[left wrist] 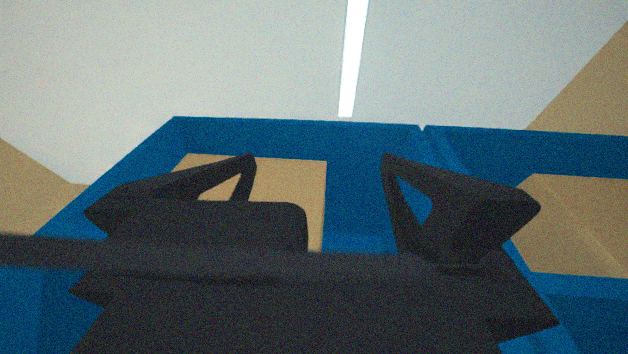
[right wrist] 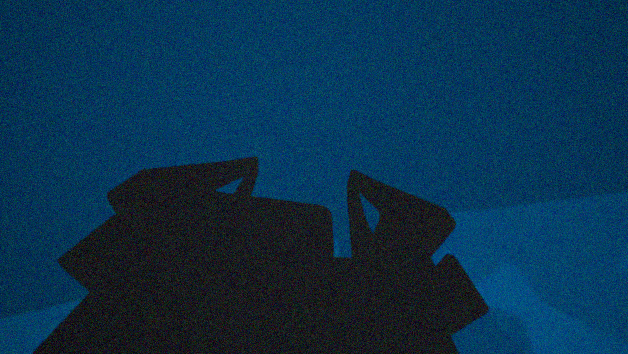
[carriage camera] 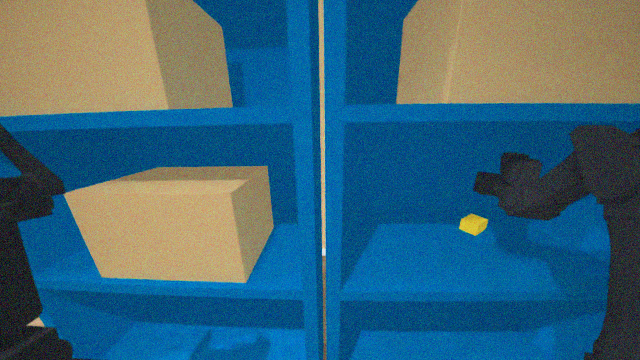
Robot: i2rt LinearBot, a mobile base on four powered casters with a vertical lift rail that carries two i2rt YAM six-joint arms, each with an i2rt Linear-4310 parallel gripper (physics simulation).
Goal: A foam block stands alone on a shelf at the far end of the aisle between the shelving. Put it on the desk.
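Places are measured from the left arm's base along level axes (x back, y right, z up), in metres.
Where they show: left gripper, fingertip midpoint: (left wrist: 316, 160); right gripper, fingertip midpoint: (right wrist: 304, 170) (carriage camera: 489, 178).
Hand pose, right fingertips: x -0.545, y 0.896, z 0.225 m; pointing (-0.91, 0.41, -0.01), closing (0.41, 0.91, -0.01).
Things, the pixels of their top centre, and the offset from my right fingertips. Level surfaces: height alone.
- yellow foam block, middle of its top: (carriage camera: 474, 219) dx -0.044, dy +0.022, dz -0.186 m
- blue shelf, its level: dz -0.231 m
- cardboard box, middle of its top: (carriage camera: 185, 176) dx +0.096, dy -1.025, dz +0.038 m
The yellow foam block (carriage camera: 473, 225) lies on a blue shelf (carriage camera: 420, 270) at the right in the carriage camera view, toward the back of the shelf. It does not show in the right wrist view. My right gripper (carriage camera: 477, 184) (right wrist: 304, 170) is open and empty, above the level of the block and apart from it, in front of the shelf's blue back panel. My left gripper (left wrist: 316, 160) is open and empty and points up toward the upper shelves and the ceiling. The left arm shows at the left edge of the carriage camera view. The desk does not show.
A cardboard box (carriage camera: 170, 230) stands on the left bay's shelf. Larger boxes (carriage camera: 75, 55) (carriage camera: 525, 55) stand on the shelves above. Blue uprights (carriage camera: 334, 175) with a narrow gap beside them divide the two bays. The upper shelf edge (carriage camera: 480, 113) runs above my right gripper.
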